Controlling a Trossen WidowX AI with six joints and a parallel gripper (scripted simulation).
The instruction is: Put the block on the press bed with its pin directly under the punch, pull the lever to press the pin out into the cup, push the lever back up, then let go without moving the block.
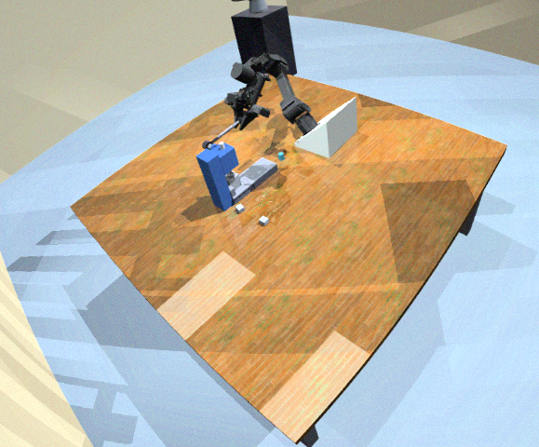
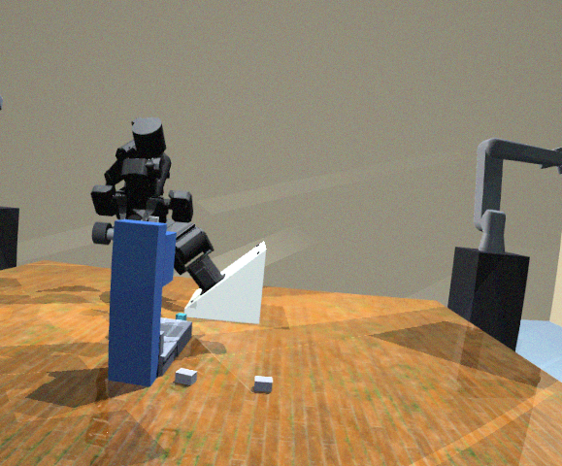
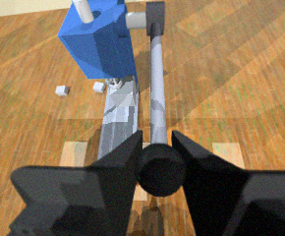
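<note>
The lever is 50 mm ahead of my gripper tip, 20 mm above it and 10 mm to the left of it. The rest, counted from my gripper tip: teal cube (160 mm below, 100 mm behind, 90 mm to the left); punch (130 mm ahead, 70 mm to the left, 40 mm below).
</note>
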